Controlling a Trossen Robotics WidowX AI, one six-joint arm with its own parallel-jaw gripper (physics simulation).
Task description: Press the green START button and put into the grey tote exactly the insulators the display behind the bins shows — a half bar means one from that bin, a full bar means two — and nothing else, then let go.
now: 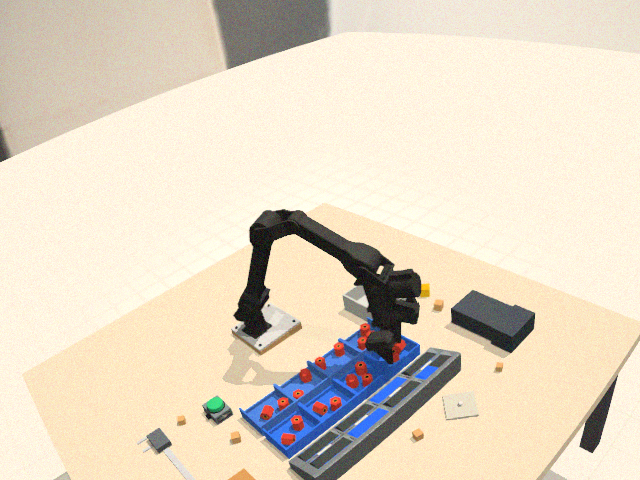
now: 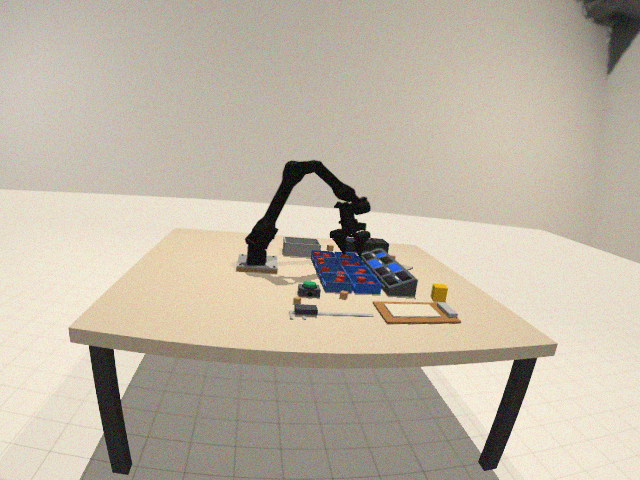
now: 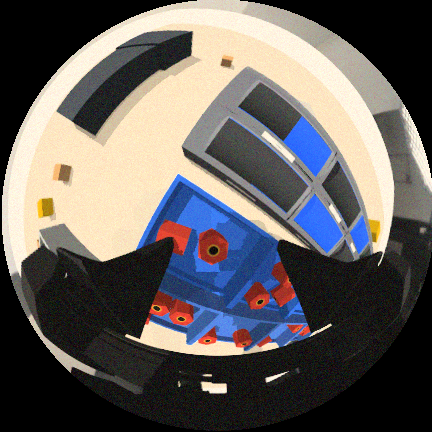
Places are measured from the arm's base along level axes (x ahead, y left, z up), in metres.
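Pixels of known places: gripper, fingertip midpoint: (image 1: 395, 353) (image 2: 352, 255) (image 3: 226, 244); arm's base, link origin: (image 1: 257, 328) (image 2: 255, 262) (image 3: 189, 373).
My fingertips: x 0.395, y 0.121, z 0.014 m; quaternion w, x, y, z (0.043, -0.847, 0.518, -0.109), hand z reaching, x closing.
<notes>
For each thing: its top centre in the pictures, then the offset to it from my fingertips. "spot": a spot on its surface instead.
- upright red insulator, top centre: (image 3: 213, 250) (image 1: 393, 351) dx -0.011, dy +0.006, dz -0.005 m
- half bar, top centre: (image 3: 303, 119) (image 1: 434, 363) dx +0.120, dy -0.002, dz +0.026 m
- START button, top centre: (image 1: 214, 402) (image 2: 309, 281) dx -0.247, dy -0.385, dz +0.004 m
- grey tote, top centre: (image 1: 377, 292) (image 2: 301, 240) dx -0.182, dy +0.154, dz +0.017 m
- dark box, top centre: (image 1: 492, 310) (image 2: 365, 239) dx +0.136, dy +0.242, dz +0.019 m
- caliper, top centre: (image 1: 166, 458) (image 2: 333, 310) dx -0.214, dy -0.564, dz -0.017 m
- clipboard, surface spot: (image 2: 382, 312) spot: dx -0.064, dy -0.550, dz -0.031 m
- yellow cube, top centre: (image 2: 440, 285) (image 3: 378, 231) dx +0.191, dy -0.421, dz +0.009 m
My gripper (image 2: 351, 252) (image 3: 226, 244) is open, fingers pointing down at the tote-end bin of the row nearest the display. An upright red insulator (image 3: 213, 246) stands below and between the fingertips; another insulator (image 3: 175, 237) lies beside it by the left finger. More red insulators (image 1: 296, 422) sit in the blue bins (image 1: 310, 435) (image 2: 368, 286). The display (image 1: 392, 418) (image 3: 210, 117) shows one half bar (image 1: 428, 372) (image 3: 310, 145) and two full bars (image 1: 389, 390) (image 1: 368, 422). The START button (image 1: 215, 404) (image 2: 309, 284) is green. The grey tote (image 1: 356, 304) (image 2: 301, 248) is partly hidden; its contents are unclear.
A dark box (image 1: 491, 319) (image 3: 125, 80) stands beyond the tote end of the display. A caliper (image 1: 158, 440) (image 2: 306, 310) lies near the button. A clipboard (image 2: 382, 312) and yellow cube (image 2: 439, 292) are at the near right. Small orange cubes (image 1: 417, 434) are scattered around.
</notes>
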